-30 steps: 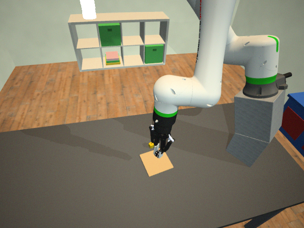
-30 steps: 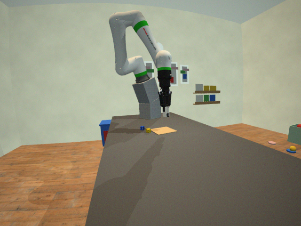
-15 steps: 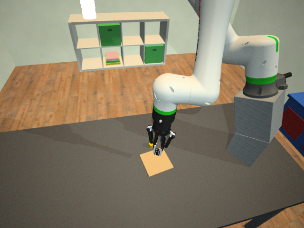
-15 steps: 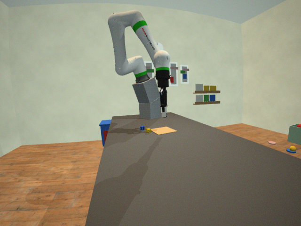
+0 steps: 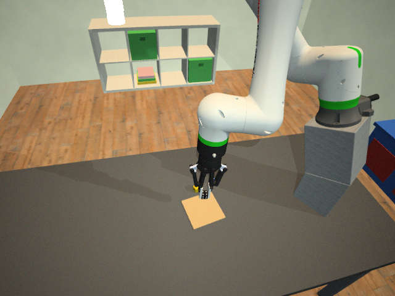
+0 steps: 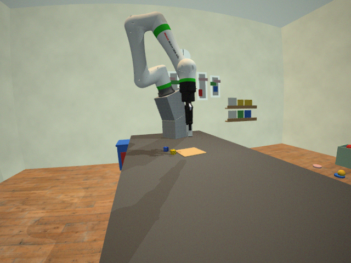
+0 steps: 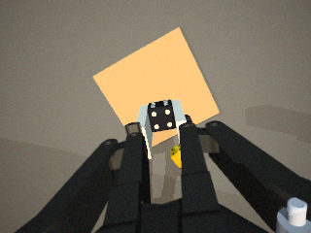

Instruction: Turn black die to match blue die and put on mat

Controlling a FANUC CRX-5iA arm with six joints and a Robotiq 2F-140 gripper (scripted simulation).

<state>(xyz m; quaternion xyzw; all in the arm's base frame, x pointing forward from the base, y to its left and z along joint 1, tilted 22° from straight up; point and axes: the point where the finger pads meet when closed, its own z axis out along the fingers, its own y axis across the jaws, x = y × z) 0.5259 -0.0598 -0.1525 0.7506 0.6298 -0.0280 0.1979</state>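
Right now the black die is 20 mm below my hand. Also, from my hand: blue die: 120 mm to the right, 120 mm below, 80 mm behind; yellow die: 120 mm below, 100 mm to the right; tan mat: 130 mm below.
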